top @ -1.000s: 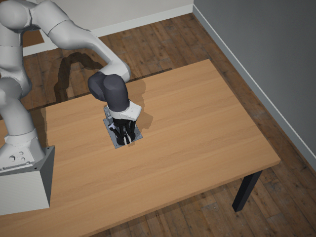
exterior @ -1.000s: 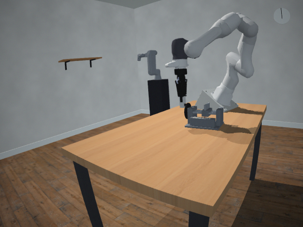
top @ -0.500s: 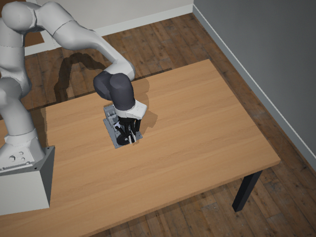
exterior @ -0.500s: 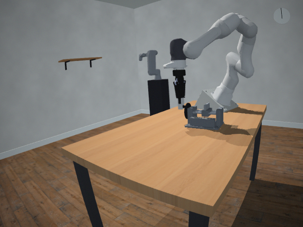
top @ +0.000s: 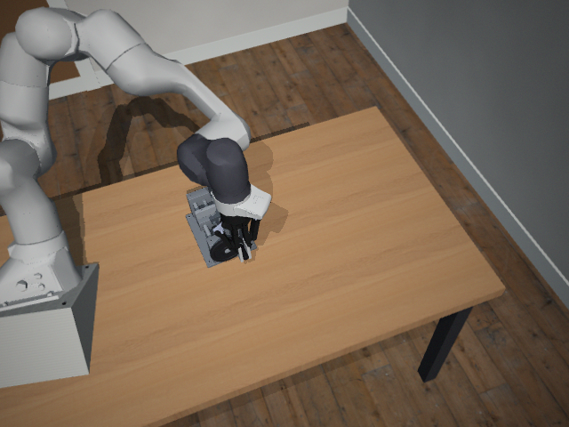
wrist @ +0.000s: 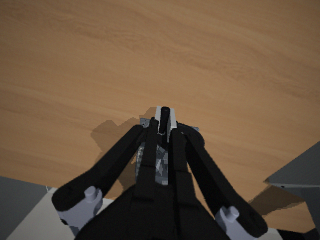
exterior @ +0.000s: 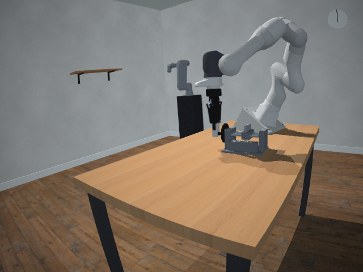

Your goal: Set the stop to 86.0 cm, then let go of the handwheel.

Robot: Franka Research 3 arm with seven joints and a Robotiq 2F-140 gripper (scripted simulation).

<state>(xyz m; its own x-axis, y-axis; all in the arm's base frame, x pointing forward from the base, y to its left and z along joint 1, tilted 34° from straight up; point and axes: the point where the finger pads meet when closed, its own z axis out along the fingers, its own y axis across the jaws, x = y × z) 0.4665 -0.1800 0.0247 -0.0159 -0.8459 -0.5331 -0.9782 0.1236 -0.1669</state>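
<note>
Now: the black handwheel 1 cm behind my hand, 2 cm to the left of it and 2 cm below it. From my hand the other things lie so: sliding stop block 2 cm behind, 16 cm to the left, 1 cm below.
</note>
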